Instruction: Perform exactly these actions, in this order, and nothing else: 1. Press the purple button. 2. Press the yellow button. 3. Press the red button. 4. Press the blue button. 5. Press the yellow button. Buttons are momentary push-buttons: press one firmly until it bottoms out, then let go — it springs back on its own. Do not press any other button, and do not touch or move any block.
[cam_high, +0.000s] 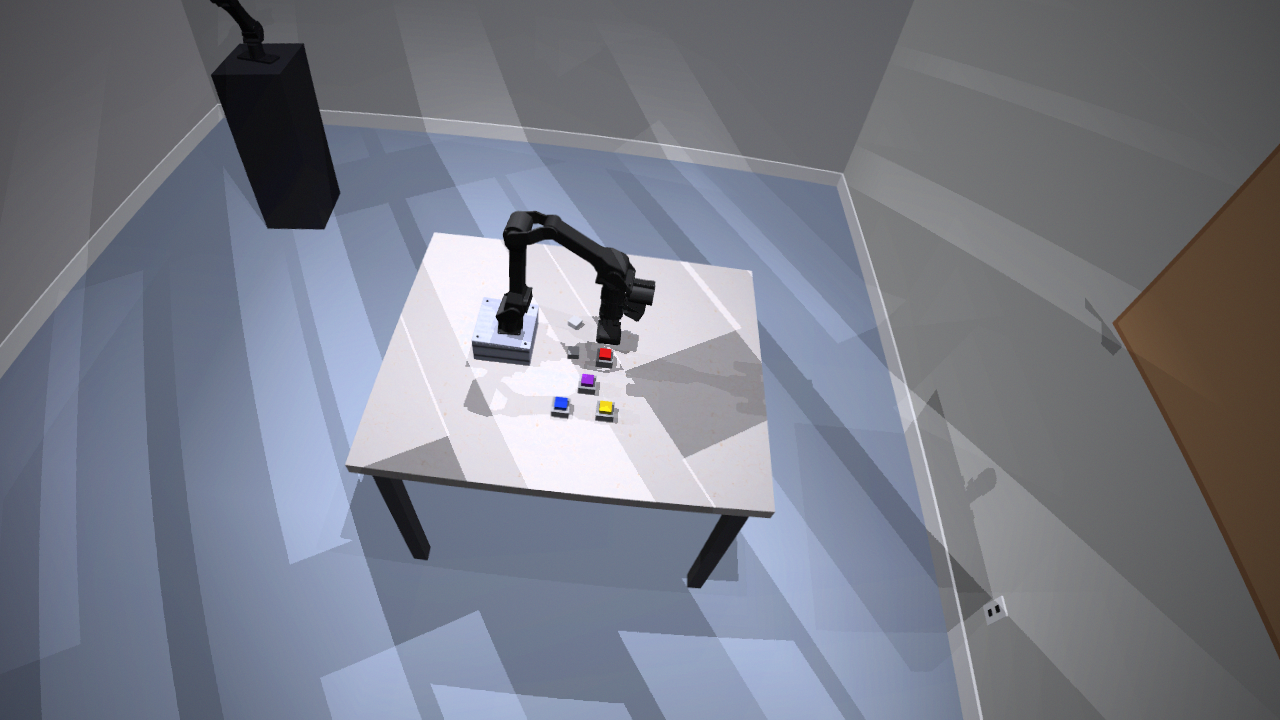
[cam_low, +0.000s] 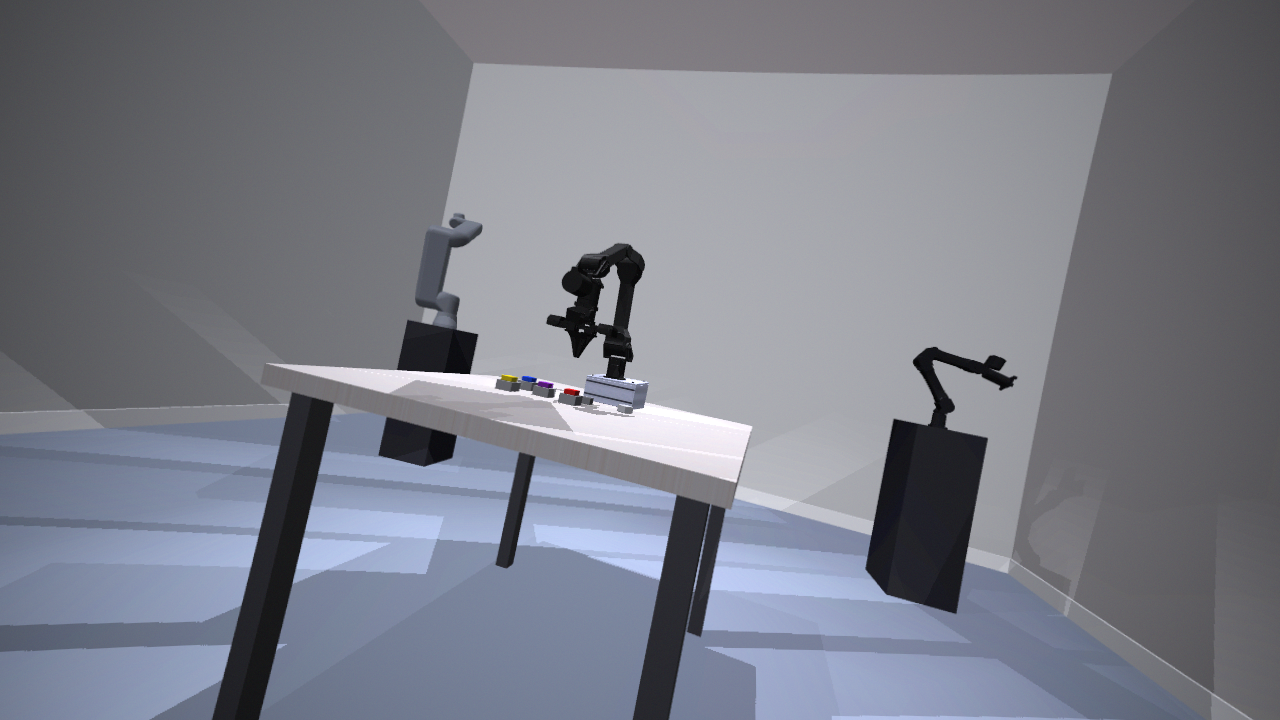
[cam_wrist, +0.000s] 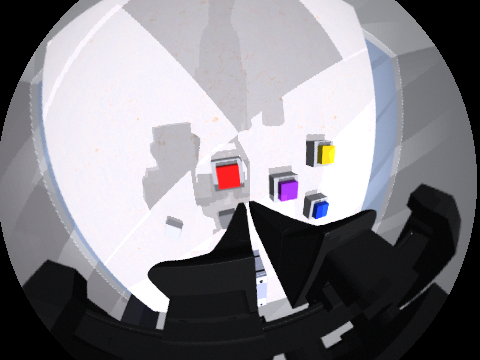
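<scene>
The blue button lies 120 mm behind my gripper tip, 160 mm to the right of it and 90 mm below it. From my gripper tip the other things lie so: yellow button 170 mm to the right, 90 mm below; then purple button 50 mm behind, 90 mm to the right, 90 mm below; then red button 10 mm to the left, 90 mm below.
</scene>
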